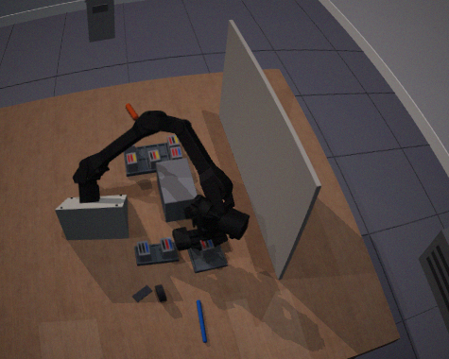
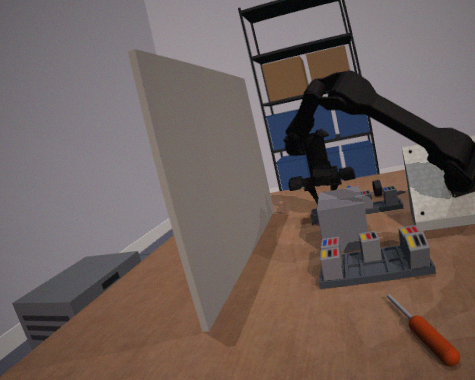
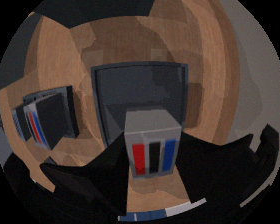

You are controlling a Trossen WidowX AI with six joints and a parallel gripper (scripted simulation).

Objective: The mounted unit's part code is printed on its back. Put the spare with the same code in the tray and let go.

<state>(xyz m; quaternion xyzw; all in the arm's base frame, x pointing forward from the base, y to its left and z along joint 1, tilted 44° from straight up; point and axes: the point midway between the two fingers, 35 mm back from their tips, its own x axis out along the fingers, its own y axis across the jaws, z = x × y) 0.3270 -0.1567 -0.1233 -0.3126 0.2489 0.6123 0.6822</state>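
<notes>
Now: the grey spare 20 mm above my gripper tip. From my gripper tip the other things lie so: grey mounted unit: 220 mm to the left, 40 mm behind, 30 mm above; rack: 150 mm behind, 20 mm to the left, 20 mm below; tray: 20 mm below.
</notes>
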